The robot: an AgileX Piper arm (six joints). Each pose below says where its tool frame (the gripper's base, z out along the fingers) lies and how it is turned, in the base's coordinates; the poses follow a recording.
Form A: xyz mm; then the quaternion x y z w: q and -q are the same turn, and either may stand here.
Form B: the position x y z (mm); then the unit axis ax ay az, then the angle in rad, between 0 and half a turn. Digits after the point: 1 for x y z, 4 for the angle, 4 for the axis.
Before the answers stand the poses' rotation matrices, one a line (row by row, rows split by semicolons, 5 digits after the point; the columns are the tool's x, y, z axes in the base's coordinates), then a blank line. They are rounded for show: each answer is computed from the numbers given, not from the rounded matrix.
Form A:
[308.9 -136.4 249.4 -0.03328 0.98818 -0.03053 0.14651]
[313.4 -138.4 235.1 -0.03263 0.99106 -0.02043 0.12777]
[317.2 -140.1 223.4 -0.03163 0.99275 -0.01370 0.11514]
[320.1 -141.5 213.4 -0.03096 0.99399 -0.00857 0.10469]
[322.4 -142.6 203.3 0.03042 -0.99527 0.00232 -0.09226]
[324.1 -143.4 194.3 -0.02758 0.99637 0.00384 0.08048]
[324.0 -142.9 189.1 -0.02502 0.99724 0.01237 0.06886]
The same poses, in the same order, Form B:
-0.95485 -0.05683 0.29159; -0.07472 0.99592 -0.05059; -0.28752 -0.07009 -0.95521
-0.96522 -0.05946 0.25459; -0.06990 0.99704 -0.03216; -0.25192 -0.04883 -0.96652
-0.97148 -0.05965 0.22948; -0.06596 0.99762 -0.01992; -0.22774 -0.03449 -0.97311
-0.97616 -0.05975 0.20865; -0.06334 0.99794 -0.01055; -0.20759 -0.02352 -0.97793
-0.98113 -0.06012 0.18379; -0.06098 0.99814 0.00100; -0.18351 -0.01023 -0.98297
-0.98552 -0.05558 0.16016; -0.05434 0.99845 0.01209; -0.16059 0.00321 -0.98702
-0.98926 -0.05161 0.13672; -0.04820 0.99844 0.02812; -0.13796 0.02123 -0.99021

[308.9 -136.4 249.4 -0.0336 0.9990 -0.0309 2.8475]
[313.4 -138.4 235.1 -0.0329 0.9992 -0.0206 2.8854]
[317.2 -140.1 223.4 -0.0318 0.9994 -0.0138 2.9108]
[320.1 -141.5 213.4 -0.0311 0.9995 -0.0086 2.9318]
[322.4 -142.6 203.3 -0.0306 0.9995 -0.0023 2.9568]
[324.1 -143.4 194.3 -0.0277 0.9996 0.0039 2.9805]
[324.0 -142.9 189.1 -0.0251 0.9996 0.0124 3.0038]

